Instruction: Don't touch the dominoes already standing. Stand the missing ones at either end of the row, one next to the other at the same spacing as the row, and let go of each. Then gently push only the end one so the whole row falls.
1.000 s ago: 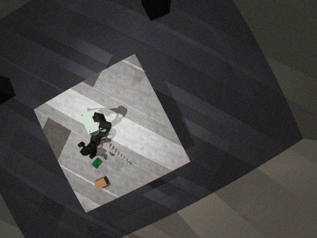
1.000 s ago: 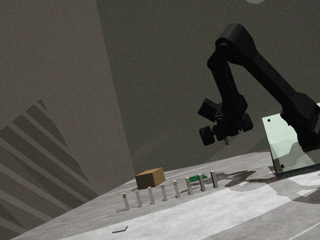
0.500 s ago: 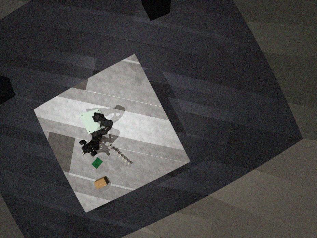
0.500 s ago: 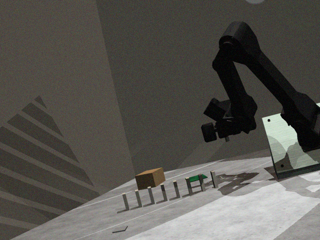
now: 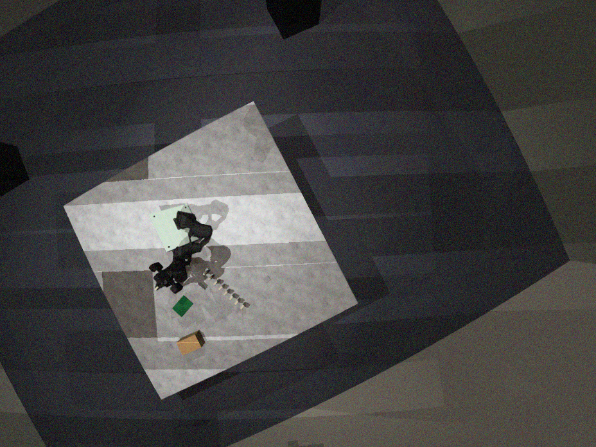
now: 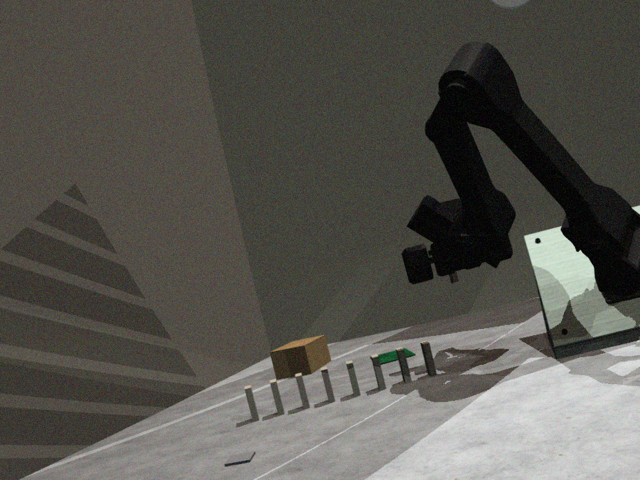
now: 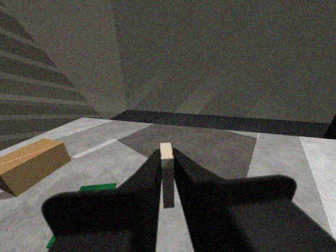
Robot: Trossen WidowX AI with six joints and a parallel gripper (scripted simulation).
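Right now the flat green square is 15 cm ahead of my gripper tip, 1 cm to the right of it and 16 cm below it. From my gripper tip the other things lie so: cardboard box 36 cm ahead, 5 cm to the right, 13 cm below; small dark flat patch 22 cm ahead, 50 cm to the left, 16 cm below.
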